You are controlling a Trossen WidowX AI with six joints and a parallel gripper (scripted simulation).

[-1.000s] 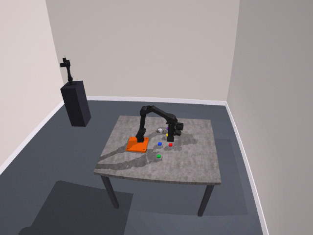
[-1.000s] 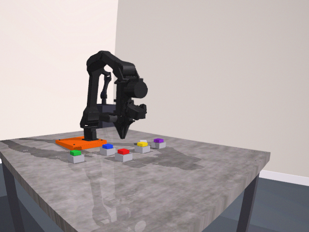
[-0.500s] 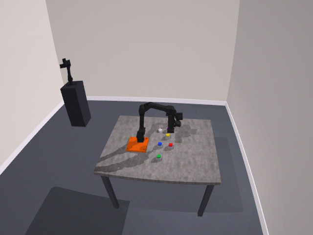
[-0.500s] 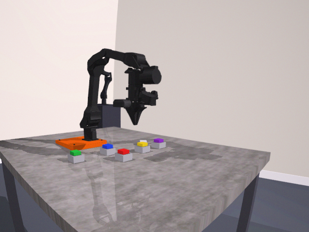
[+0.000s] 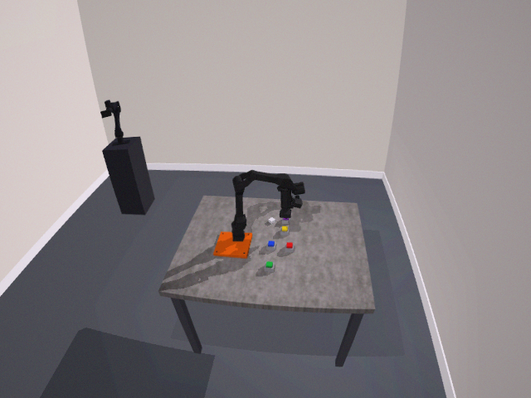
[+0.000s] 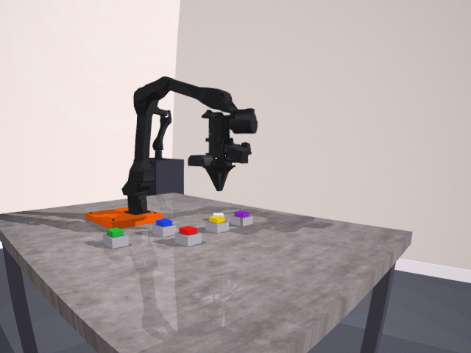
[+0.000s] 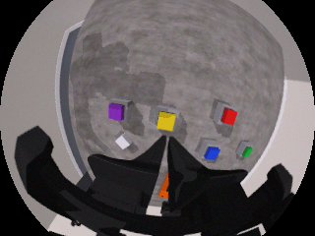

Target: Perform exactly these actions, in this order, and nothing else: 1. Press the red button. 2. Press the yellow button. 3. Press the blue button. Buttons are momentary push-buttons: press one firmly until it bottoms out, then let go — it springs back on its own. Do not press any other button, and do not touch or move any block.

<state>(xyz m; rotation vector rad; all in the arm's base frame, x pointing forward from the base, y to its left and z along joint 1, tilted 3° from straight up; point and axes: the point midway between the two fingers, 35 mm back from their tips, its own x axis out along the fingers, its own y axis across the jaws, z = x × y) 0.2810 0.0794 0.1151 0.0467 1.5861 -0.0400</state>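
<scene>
Right now the yellow button is 80 mm below my gripper tip and 10 mm behind it. The rest, counted from my gripper tip: purple button: 110 mm to the left, 80 mm below; red button: 150 mm to the right, 80 mm below, 20 mm ahead; small white block: 100 mm to the left, 100 mm below, 90 mm behind.
</scene>
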